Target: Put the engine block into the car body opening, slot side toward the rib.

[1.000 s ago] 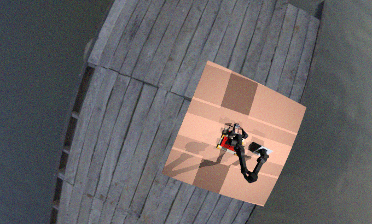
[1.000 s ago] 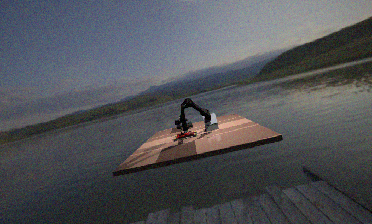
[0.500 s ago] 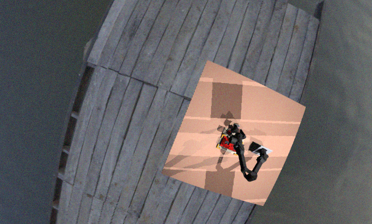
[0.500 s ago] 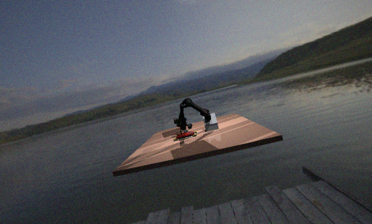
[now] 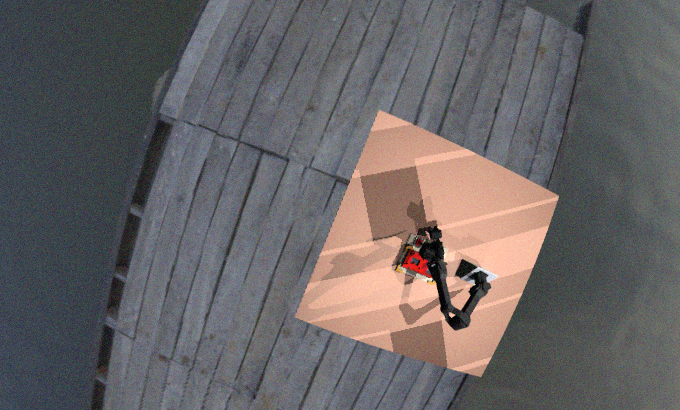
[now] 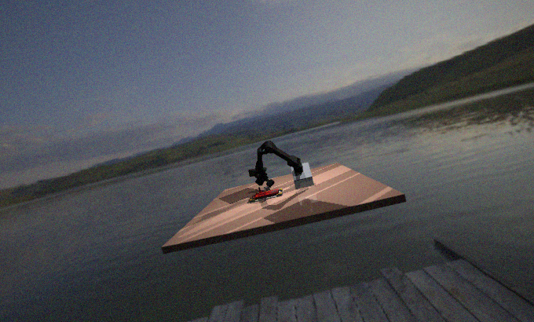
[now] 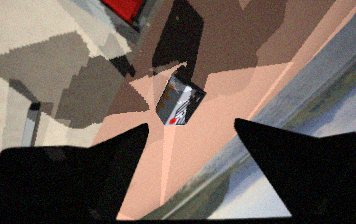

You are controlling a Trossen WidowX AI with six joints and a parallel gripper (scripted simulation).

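Now: gripper tip 1 cm short of the engine block and 3 cm above it.
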